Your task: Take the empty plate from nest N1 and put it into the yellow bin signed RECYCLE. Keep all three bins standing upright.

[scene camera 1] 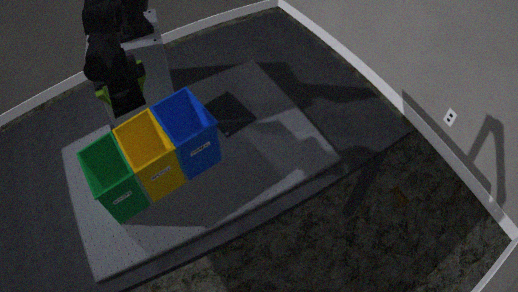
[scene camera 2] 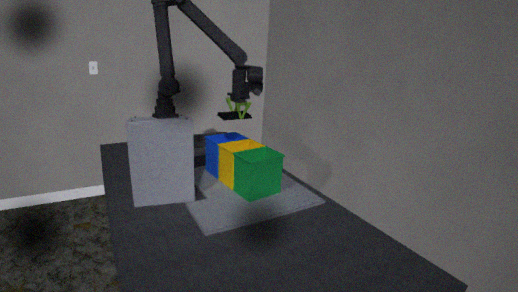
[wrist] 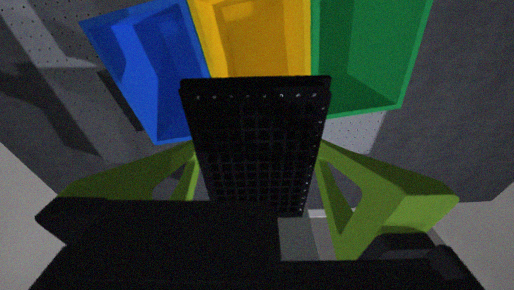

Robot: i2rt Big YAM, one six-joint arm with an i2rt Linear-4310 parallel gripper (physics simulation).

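Places are measured from the arm's base along level axes (x left, y back, z up), in centimetres.
Where they show: gripper, fingertip midpoint: (scene camera 1: 126, 98) (scene camera 2: 237, 116) (wrist: 257, 144); arm's base, origin of the base link: (scene camera 1: 133, 32) (scene camera 2: 165, 117).
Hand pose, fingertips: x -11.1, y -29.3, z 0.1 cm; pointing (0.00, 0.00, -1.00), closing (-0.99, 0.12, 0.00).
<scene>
Things, the pixels of their top centre, and the offset from my fingertips. Level surfaces: height alone.
- black plate, middle of its top: (wrist: 257, 173) (scene camera 1: 124, 90) (scene camera 2: 234, 113) dz +1.5, dx +0.1, dy +1.5 cm
- yellow bin, middle of its top: (wrist: 259, 68) (scene camera 1: 141, 138) (scene camera 2: 241, 145) dz -13.3, dx -0.6, dy -2.4 cm
- upright blue bin, middle of its top: (wrist: 164, 87) (scene camera 1: 181, 114) (scene camera 2: 226, 137) dz -13.3, dx +12.7, dy -1.6 cm
- green bin, middle of its top: (wrist: 366, 49) (scene camera 1: 102, 162) (scene camera 2: 259, 153) dz -13.3, dx -13.8, dy -3.1 cm
- perforated board, its level: dz -31.3 cm
- table, its level: dz -32.6 cm
My gripper (scene camera 1: 123, 87) (scene camera 2: 238, 111) (wrist: 257, 144) is shut on a black plate (scene camera 1: 129, 103) (scene camera 2: 234, 116) (wrist: 256, 120), with green fingers on its two sides. The plate looks about level and hangs above bin-rim height. In the wrist view it covers the near end of the yellow bin (scene camera 1: 145, 140) (scene camera 2: 226, 167) (wrist: 267, 45) and overlaps the blue bin's edge. The yellow bin stands upright between the upright blue bin (scene camera 1: 201, 157) (scene camera 2: 211, 156) (wrist: 175, 50) and green bin (scene camera 1: 122, 202) (scene camera 2: 260, 175) (wrist: 375, 50). The bin signs are blurred in scene camera 1.
The bins stand on a perforated board (scene camera 1: 82, 220) (scene camera 2: 215, 220). A dark, flat nest (scene camera 1: 231, 112) lies beside the blue bin; its label is unreadable. The arm's pale pedestal (scene camera 1: 162, 65) (scene camera 2: 162, 165) stands behind the bins. Walls stand beyond the table (scene camera 2: 300, 250).
</scene>
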